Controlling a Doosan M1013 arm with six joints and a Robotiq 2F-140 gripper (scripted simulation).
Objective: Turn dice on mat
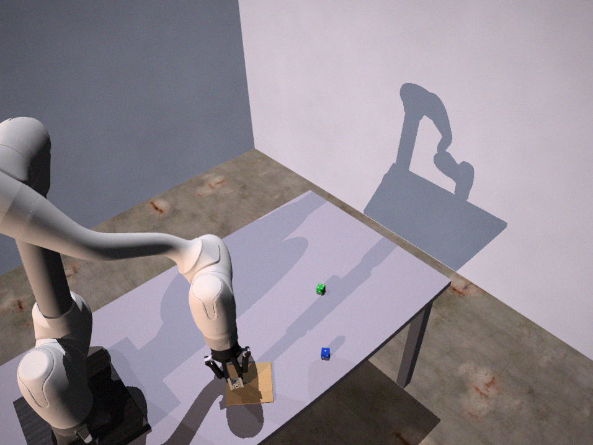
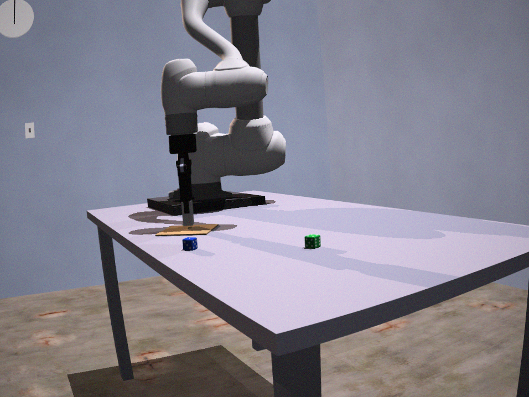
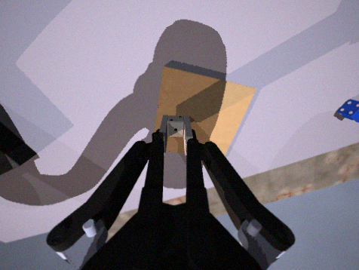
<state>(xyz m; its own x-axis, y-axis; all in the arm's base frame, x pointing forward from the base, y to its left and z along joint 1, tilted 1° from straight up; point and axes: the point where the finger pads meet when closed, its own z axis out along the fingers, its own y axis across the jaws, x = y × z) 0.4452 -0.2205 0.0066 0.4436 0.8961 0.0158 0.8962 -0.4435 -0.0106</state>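
Right now the white die is 20 mm below my hand. Also, from my hand: green die (450 mm ahead, 100 mm to the left, 30 mm below); then tan mat (30 mm ahead, 20 mm to the right, 40 mm below); then blue die (270 mm ahead, 100 mm to the right, 30 mm below).
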